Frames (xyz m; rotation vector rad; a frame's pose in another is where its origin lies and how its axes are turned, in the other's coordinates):
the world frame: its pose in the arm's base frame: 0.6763 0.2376 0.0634 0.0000 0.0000 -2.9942
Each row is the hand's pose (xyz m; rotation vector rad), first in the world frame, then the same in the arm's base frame.
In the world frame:
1: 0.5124 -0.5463 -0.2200 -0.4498 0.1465 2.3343
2: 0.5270 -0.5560 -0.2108 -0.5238 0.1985 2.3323
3: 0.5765 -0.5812 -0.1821 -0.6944 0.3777 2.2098
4: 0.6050 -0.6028 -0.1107 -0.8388 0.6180 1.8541
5: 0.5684 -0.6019 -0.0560 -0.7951 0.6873 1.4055
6: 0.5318 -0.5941 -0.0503 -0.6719 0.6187 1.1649
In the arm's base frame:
1: 0.0892 0.7027 -0.1566 0.0901 0.3662 -0.6191
2: 0.0734 0.7102 -0.1474 0.1268 0.4272 -0.6047
3: 0.0207 0.7278 -0.1187 0.2652 0.5868 -0.6676
4: -0.0107 0.7450 -0.0473 0.4896 0.7787 -0.9206
5: 0.0257 0.7495 0.0074 0.6213 0.8361 -1.3388
6: 0.0630 0.7472 0.0131 0.6035 0.7609 -1.6274

